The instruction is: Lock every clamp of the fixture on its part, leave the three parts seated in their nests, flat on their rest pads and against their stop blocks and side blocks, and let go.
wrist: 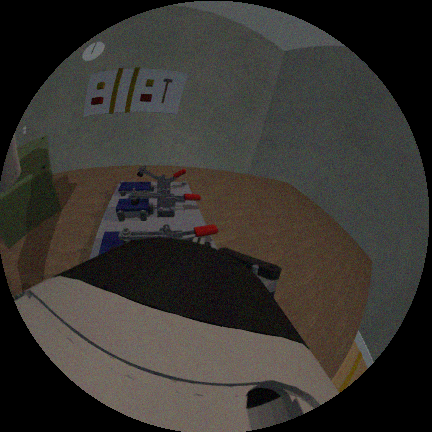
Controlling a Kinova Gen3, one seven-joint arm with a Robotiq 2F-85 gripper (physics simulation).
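Places are measured from the arm's base along level axes (x right, y ahead, z up), in metres.
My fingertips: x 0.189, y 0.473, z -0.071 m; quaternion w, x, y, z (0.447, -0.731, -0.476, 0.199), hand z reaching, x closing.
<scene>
Behind a point stands the place of what it marks.
In the wrist view a grey fixture plate [192, 219] {x 0.069, y 0.516, z -0.131 m} lies on the wooden table, with three blue parts and three toggle clamps with red handles. The near clamp [205, 230] {x 0.155, y 0.500, z -0.082 m} has its handle level and its arm reaches over the near blue part [109, 241] {x 0.126, y 0.347, z -0.110 m}. The middle clamp [192, 196] {x 0.047, y 0.517, z -0.085 m} also lies level over the middle part [130, 205] {x 0.036, y 0.384, z -0.105 m}. The far clamp [179, 173] {x -0.063, y 0.513, z -0.074 m} has its handle tilted up and its arm raised above the far part [135, 186] {x -0.073, y 0.392, z -0.115 m}. My gripper [268, 275] is shut and empty, just right of the plate's near end. The wrist body hides the plate's near edge.
A green boxy object [28, 189] {x 0.003, y 0.088, z -0.047 m} stands at the table's left edge. The wooden table [289, 233] {x 0.166, y 0.799, z -0.146 m} ends at the right front in a yellow-striped edge [353, 365]. A poster [132, 90] and a clock [93, 50] hang on the back wall.
</scene>
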